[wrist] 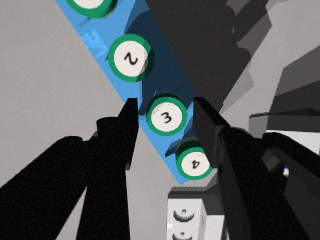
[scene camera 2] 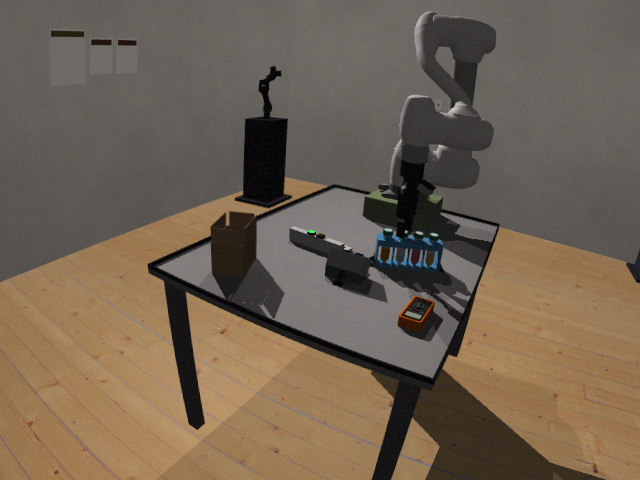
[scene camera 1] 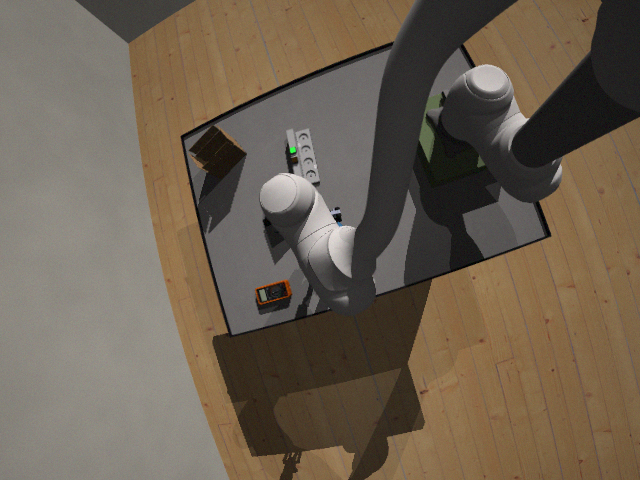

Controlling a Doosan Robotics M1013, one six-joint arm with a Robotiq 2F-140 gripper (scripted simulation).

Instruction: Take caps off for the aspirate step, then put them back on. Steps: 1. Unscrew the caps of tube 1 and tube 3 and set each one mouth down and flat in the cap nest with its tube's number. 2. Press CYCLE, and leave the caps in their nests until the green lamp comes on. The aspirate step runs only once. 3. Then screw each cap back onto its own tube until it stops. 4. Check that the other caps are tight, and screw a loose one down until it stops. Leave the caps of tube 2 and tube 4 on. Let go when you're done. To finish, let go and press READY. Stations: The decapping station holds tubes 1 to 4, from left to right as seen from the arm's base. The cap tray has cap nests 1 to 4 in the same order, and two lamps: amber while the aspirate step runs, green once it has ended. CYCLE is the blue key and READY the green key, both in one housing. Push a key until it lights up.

A cardboard box shows in scene camera 2 and in scene camera 1; in the wrist view it is out of frame. The same spot on the cardboard box: (scene camera 1: pixel 219 156) is (scene camera 2: pixel 251 230).
